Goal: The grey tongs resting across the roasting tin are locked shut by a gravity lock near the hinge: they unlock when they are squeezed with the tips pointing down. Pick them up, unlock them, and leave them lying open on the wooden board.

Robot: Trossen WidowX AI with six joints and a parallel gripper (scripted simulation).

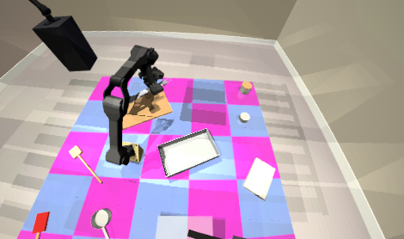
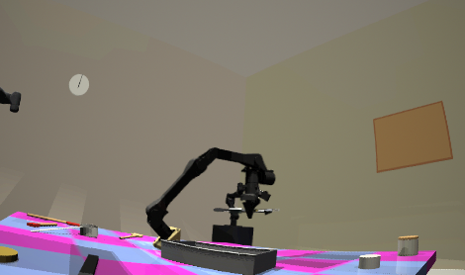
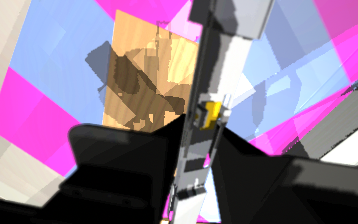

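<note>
Right now my gripper tip is 160 mm above the wooden board, 120 mm past it and 10 mm to the right of it. Also, from my gripper tip: yellow lock piece 40 mm above, 20 mm ahead, 10 mm to the left; roasting tin 330 mm to the right, 190 mm ahead, 140 mm below; cream block 570 mm ahead, 500 mm to the right, 150 mm below.
</note>
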